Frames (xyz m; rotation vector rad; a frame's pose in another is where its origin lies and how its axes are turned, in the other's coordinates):
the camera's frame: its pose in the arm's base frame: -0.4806 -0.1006 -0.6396 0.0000 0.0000 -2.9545
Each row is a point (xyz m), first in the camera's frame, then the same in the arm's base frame.
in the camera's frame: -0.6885 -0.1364 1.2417
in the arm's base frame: 0.1705 0.1615 0.6021
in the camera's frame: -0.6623 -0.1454 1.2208
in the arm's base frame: 0.1431 0.1655 0.5812
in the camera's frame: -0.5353 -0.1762 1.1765
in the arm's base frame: 0.0126 0.1721 0.5369
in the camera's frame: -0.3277 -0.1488 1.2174
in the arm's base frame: -0.1863 0.1066 0.5778
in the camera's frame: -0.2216 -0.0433 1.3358
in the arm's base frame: -0.2709 -0.0168 0.6962
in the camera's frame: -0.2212 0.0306 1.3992
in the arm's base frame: -0.2576 -0.0895 0.7596
